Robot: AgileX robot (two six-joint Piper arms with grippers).
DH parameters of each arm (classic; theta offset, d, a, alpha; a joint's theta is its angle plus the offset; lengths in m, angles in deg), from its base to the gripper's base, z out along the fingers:
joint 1: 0 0.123 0 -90
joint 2: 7.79 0 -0.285 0
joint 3: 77.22 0 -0.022 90
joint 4: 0 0.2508 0 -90
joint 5: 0 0 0.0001 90
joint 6: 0 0.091 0 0
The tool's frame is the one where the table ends.
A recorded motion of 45 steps. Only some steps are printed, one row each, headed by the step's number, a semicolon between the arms.
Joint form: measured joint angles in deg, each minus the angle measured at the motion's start. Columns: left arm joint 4, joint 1, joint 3, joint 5, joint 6, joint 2; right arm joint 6, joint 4, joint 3, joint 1, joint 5, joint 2.
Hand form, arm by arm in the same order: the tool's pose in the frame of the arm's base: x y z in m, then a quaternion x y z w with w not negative. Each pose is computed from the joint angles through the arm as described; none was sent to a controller.
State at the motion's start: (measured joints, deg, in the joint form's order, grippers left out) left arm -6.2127 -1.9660 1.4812 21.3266 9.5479 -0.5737; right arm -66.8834 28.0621 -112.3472 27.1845 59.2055 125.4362
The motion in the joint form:
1: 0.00 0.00 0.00 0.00 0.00 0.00; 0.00 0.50 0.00 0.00 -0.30 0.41
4: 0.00 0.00 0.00 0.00 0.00 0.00; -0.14 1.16 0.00 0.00 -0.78 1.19
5: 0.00 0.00 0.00 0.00 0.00 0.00; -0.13 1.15 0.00 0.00 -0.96 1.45
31: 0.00 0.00 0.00 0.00 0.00 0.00; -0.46 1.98 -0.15 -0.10 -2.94 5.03
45: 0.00 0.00 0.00 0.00 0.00 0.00; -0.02 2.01 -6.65 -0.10 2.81 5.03
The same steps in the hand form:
1: 0.0526 -0.0054 0.1717 0.05184 0.80279 -0.00655 0.59397; 0.4137 0.2544 0.2392 -0.63846 0.70887 0.15387 0.25730
4: 0.0526 -0.0054 0.1717 0.05184 0.80279 -0.00655 0.59397; 0.4155 0.2560 0.2333 -0.63559 0.71075 0.15853 0.25635
5: 0.0526 -0.0054 0.1717 0.05184 0.80279 -0.00655 0.59397; 0.4162 0.2562 0.2312 -0.63505 0.71155 0.15838 0.25558
31: 0.0526 -0.0054 0.1717 0.05184 0.80279 -0.00655 0.59397; 0.4247 0.2598 0.2026 -0.62743 0.72073 0.16353 0.24524
45: 0.0526 -0.0054 0.1717 0.05184 0.80279 -0.00655 0.59397; 0.4258 0.2630 0.2324 -0.64143 0.70336 0.17161 0.25379

